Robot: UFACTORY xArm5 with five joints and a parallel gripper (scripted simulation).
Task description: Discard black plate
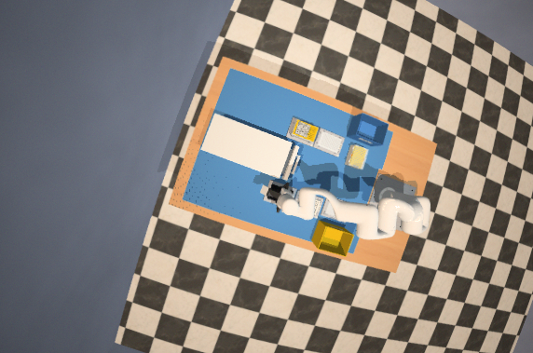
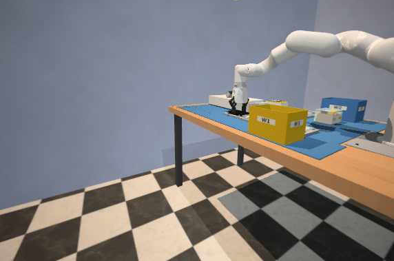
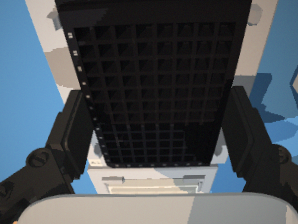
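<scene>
Right now the black plate is 1 cm below my hand. Also, from my hand: drawer 12 cm ahead, 19 cm to the right, 1 cm below; then white cooler 19 cm ahead, 19 cm to the right; then white plate 17 cm behind, 1 cm below.
</scene>
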